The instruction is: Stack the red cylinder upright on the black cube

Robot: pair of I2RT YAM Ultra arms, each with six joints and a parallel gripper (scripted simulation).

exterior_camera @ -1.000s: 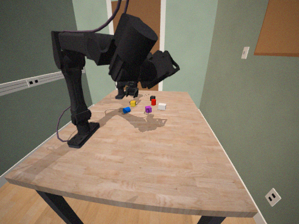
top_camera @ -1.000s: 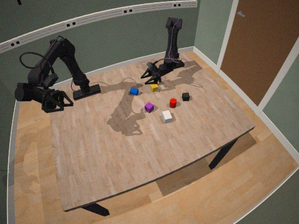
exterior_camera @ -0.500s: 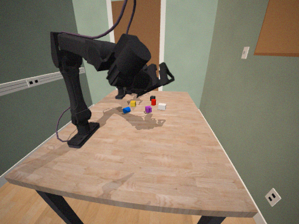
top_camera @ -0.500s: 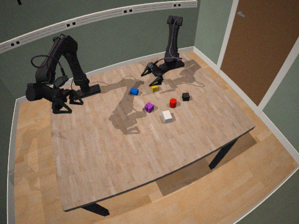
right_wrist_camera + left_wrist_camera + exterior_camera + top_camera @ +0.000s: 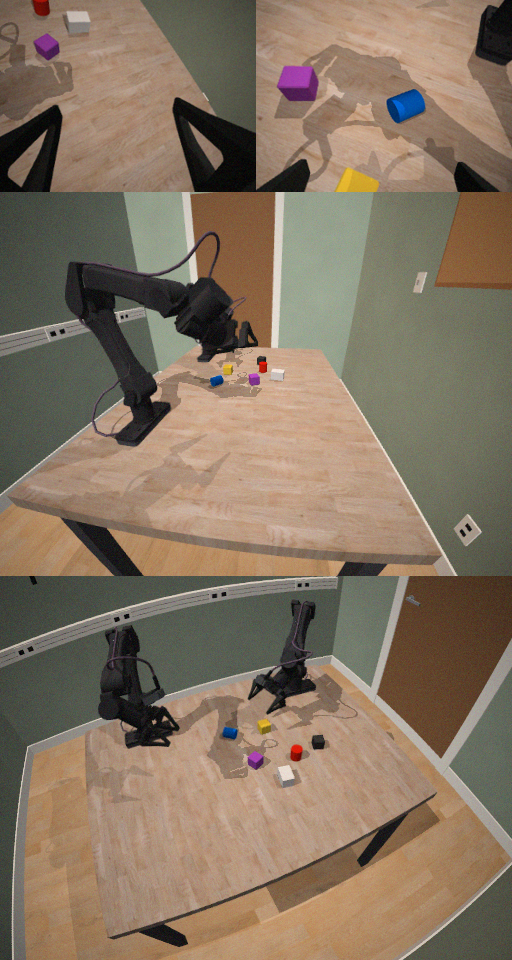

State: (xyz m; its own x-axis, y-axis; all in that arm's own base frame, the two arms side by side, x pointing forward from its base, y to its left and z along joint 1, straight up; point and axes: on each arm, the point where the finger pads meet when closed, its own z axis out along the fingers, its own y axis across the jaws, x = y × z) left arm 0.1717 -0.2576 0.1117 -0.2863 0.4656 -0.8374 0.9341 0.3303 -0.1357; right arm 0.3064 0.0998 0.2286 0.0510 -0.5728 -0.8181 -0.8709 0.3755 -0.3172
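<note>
My left gripper is now 19 cm short of the red cylinder, 10 cm above it and 6 cm to the right of it. The rest, counted from my left hand: yellow cube 10 cm below, 2 cm to the left, 1 cm ahead; purple cube 15 cm ahead, 10 cm below, 9 cm to the right; blue cylinder 11 cm to the right, 10 cm below, 1 cm behind.
</note>
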